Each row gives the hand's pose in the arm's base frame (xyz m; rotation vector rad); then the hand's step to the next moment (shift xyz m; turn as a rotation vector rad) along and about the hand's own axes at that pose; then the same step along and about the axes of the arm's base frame.
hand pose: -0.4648 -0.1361 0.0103 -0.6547 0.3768 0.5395
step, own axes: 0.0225 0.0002 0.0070 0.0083 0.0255 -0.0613
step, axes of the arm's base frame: 0.0190 0.0126 -0.0060 -0.0180 -0.0205 -0.0611
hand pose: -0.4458 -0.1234 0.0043 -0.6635 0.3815 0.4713
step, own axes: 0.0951 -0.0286 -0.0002 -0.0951 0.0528 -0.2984
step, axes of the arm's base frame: 0.0938 0.0079 -0.0315 -0.1622 -0.1888 -0.1973
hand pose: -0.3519 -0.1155 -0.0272 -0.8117 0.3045 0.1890
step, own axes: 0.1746 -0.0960 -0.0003 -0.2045 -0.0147 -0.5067
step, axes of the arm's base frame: 0.1910 -0.0564 0.0063 -0.2865 -0.3931 -0.2493
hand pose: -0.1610 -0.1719 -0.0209 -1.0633 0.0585 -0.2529
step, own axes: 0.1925 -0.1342 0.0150 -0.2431 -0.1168 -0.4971
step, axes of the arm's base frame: 0.1654 -0.0938 0.1383 -0.3404 -0.4228 -0.1587
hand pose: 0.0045 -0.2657 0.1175 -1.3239 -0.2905 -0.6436
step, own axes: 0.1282 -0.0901 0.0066 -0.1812 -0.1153 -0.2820
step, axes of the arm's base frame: 0.0500 -0.0376 0.1438 -0.2563 -0.2333 -0.0742
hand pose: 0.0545 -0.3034 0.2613 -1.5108 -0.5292 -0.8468
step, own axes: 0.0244 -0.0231 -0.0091 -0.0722 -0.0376 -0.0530
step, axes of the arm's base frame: -0.0041 -0.0096 0.0332 -0.0840 -0.0359 -0.0330
